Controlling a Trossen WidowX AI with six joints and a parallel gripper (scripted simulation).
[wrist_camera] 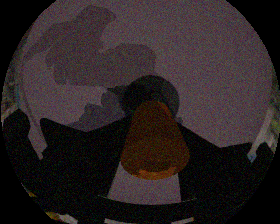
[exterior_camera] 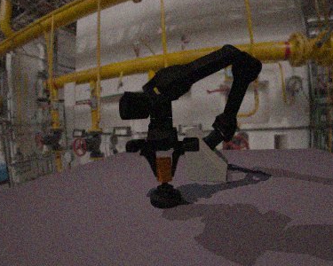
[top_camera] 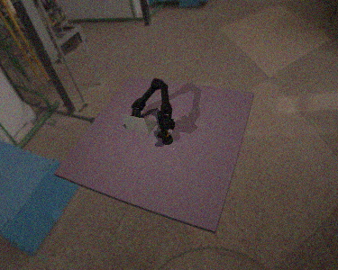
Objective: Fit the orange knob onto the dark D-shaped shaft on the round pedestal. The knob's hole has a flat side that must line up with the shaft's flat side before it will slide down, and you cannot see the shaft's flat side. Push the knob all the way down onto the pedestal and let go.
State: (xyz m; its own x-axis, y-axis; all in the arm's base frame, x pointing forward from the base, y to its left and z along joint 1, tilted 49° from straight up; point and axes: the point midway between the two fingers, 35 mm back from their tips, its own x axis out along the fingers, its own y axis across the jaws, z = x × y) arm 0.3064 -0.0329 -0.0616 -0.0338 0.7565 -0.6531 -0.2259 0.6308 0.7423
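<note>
My gripper tip is now 20 mm below the orange knob. Also, from my gripper tip: pedestal: 40 mm below.
</note>
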